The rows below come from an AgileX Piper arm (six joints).
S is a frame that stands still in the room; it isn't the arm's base.
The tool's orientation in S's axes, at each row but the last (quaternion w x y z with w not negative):
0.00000 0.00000 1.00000 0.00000
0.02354 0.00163 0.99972 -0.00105
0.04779 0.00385 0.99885 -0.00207
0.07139 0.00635 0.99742 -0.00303
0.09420 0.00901 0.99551 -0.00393
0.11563 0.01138 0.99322 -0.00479
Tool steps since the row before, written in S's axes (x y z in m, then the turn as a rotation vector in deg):
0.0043 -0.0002 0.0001 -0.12 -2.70 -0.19
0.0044 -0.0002 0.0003 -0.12 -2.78 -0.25
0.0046 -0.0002 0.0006 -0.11 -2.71 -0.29
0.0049 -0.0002 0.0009 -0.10 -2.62 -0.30
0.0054 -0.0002 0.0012 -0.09 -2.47 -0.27
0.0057 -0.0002 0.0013 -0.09 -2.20 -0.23
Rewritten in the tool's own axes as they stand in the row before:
-0.0043 -0.0002 -0.0001 0.12 -2.70 0.19
-0.0044 -0.0002 -0.0001 0.12 -2.78 0.25
-0.0046 -0.0002 -0.0002 0.12 -2.71 0.29
-0.0050 -0.0001 -0.0002 0.11 -2.62 0.30
-0.0055 -0.0001 -0.0002 0.10 -2.47 0.27
-0.0058 -0.0001 0.0000 0.09 -2.20 0.23

